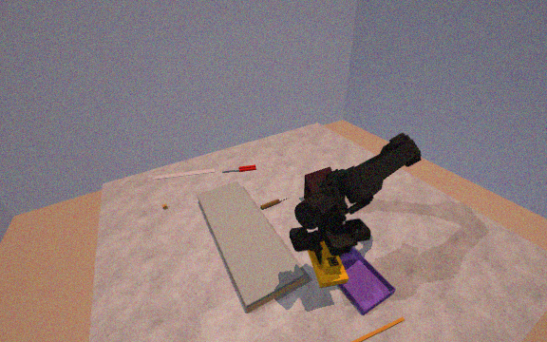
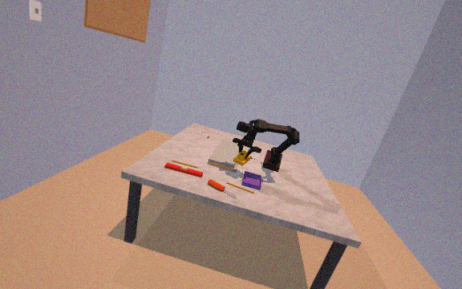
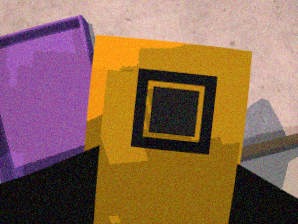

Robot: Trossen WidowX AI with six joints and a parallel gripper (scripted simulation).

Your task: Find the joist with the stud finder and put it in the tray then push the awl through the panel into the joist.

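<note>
Right now my gripper tip is 12 cm above the purple tray, 10 cm past it and 4 cm to the right of it. Also, from my gripper tip: yellow stud finder (2 cm above, 1 cm to the left); awl (38 cm to the right, 12 cm below, 11 cm behind); red level (33 cm ahead, 12 cm below, 11 cm to the left).
</note>
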